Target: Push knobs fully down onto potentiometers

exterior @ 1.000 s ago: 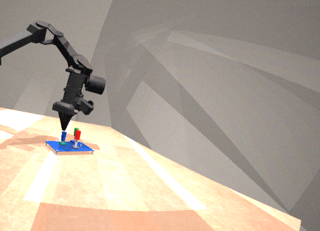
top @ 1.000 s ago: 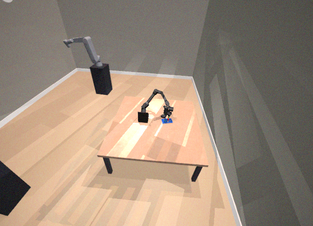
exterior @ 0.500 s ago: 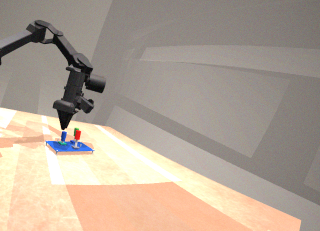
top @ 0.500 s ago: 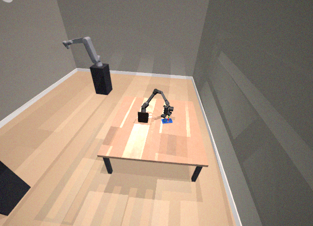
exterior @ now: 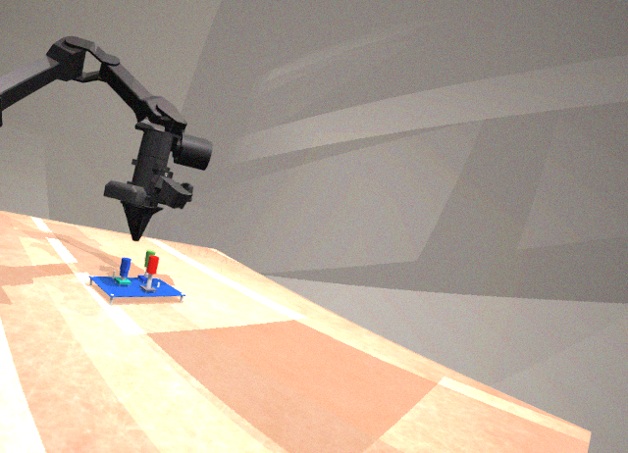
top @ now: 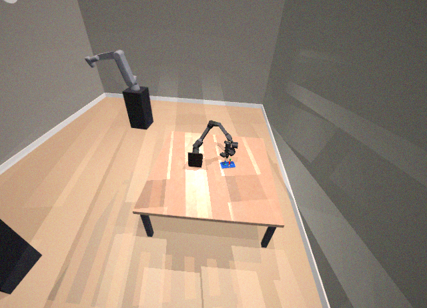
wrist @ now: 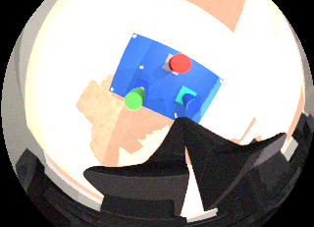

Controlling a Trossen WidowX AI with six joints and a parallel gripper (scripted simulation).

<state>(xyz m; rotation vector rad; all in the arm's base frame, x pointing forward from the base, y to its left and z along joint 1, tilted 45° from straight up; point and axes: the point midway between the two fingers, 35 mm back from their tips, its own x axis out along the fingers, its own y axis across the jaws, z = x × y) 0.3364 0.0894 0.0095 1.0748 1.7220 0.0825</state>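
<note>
Right now the green knob is 4 cm below my gripper tip, 4 cm ahead of it and 2 cm to the left of it. Also, from my gripper tip: blue knob: 5 cm below, 2 cm to the right, 1 cm behind.
</note>
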